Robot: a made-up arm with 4 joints.
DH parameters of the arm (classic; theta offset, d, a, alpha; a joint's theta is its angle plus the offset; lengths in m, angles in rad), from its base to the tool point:
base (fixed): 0 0.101 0 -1.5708
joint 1: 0 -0.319 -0.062 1.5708
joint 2: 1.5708 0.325 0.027 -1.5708
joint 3: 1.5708 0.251 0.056 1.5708
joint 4: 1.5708 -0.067 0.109 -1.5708
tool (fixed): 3.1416 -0.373 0 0
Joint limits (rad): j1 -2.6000..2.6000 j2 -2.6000..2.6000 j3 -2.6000..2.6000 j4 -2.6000..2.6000
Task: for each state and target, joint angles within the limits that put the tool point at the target. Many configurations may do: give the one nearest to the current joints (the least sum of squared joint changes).
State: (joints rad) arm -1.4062 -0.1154 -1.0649 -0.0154
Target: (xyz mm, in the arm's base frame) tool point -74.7 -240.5 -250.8
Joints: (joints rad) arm -1.0555 0.2550 -0.4194 -0.2816
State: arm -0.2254 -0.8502 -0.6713 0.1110
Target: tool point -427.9 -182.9 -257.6
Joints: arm -0.6530 -0.1774 -0.2481 0.4520
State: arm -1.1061 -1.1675 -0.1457 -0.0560
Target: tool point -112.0 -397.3 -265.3
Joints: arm -1.1710 -0.5581 0.4742 -0.3406
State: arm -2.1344 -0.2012 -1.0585 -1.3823
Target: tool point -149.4 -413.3 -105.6
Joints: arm -2.5861 -0.4364 -1.6166 -2.2176
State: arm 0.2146 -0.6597 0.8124 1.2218
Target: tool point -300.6 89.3 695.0
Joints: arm 0.5013 -0.7227 0.8580 1.4341
